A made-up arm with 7 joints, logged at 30 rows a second.
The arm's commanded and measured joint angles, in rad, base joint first. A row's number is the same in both.
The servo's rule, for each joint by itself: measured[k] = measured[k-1] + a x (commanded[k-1-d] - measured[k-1]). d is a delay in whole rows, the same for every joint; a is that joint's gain. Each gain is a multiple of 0.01, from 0.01 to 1. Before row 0 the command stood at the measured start. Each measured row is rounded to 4 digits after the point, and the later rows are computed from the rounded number. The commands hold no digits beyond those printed.
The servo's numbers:
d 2
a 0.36 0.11 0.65 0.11 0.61 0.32 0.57
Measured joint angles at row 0:
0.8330 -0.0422 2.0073 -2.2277 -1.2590 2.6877 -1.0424
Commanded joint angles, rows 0 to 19:
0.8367 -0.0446 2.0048 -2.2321 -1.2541 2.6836 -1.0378
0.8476 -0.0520 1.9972 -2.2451 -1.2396 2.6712 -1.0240
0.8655 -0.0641 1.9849 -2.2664 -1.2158 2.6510 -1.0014
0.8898 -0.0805 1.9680 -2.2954 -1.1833 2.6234 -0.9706
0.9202 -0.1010 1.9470 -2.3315 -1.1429 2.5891 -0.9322
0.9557 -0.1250 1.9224 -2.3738 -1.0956 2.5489 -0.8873
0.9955 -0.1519 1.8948 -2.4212 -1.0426 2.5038 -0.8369
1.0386 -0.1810 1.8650 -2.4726 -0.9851 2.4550 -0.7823
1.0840 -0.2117 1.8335 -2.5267 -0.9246 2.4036 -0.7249
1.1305 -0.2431 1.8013 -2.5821 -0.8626 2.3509 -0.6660
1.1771 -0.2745 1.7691 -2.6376 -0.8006 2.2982 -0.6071
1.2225 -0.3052 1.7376 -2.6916 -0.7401 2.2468 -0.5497
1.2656 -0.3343 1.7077 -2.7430 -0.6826 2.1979 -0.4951
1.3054 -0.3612 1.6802 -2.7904 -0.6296 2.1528 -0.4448
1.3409 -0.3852 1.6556 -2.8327 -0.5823 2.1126 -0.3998
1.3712 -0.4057 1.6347 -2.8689 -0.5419 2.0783 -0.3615
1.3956 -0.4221 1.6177 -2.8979 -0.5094 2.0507 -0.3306
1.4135 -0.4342 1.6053 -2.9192 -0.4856 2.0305 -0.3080
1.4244 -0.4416 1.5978 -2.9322 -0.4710 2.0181 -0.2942
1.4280 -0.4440 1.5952 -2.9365 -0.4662 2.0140 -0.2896
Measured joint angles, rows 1 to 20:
0.8330 -0.0422 2.0073 -2.2277 -1.2590 2.6877 -1.0424
0.8330 -0.0422 2.0073 -2.2277 -1.2590 2.6877 -1.0424
0.8343 -0.0425 2.0057 -2.2282 -1.2560 2.6864 -1.0398
0.8391 -0.0435 2.0002 -2.2301 -1.2460 2.6815 -1.0308
0.8486 -0.0458 1.9903 -2.2341 -1.2276 2.6717 -1.0140
0.8634 -0.0496 1.9758 -2.2408 -1.2006 2.6562 -0.9893
0.8838 -0.0553 1.9571 -2.2508 -1.1654 2.6347 -0.9568
0.9097 -0.0630 1.9345 -2.2643 -1.1228 2.6072 -0.9172
0.9406 -0.0728 1.9087 -2.2816 -1.0739 2.5741 -0.8714
0.9759 -0.0847 1.8803 -2.3026 -1.0197 2.5360 -0.8206
1.0148 -0.0987 1.8499 -2.3273 -0.9617 2.4936 -0.7661
1.0565 -0.1146 1.8183 -2.3553 -0.9012 2.4479 -0.7090
1.0999 -0.1322 1.7863 -2.3864 -0.8398 2.4000 -0.6509
1.1440 -0.1512 1.7546 -2.4200 -0.7790 2.3510 -0.5932
1.1878 -0.1713 1.7241 -2.4555 -0.7202 2.3020 -0.5373
1.2301 -0.1922 1.6956 -2.4923 -0.6649 2.2543 -0.4846
1.2700 -0.2134 1.6696 -2.5297 -0.6145 2.2090 -0.4363
1.3064 -0.2346 1.6469 -2.5670 -0.5702 2.1672 -0.3937
1.3385 -0.2552 1.6279 -2.6034 -0.5331 2.1299 -0.3577
1.3655 -0.2749 1.6132 -2.6381 -0.5041 2.0981 -0.3294

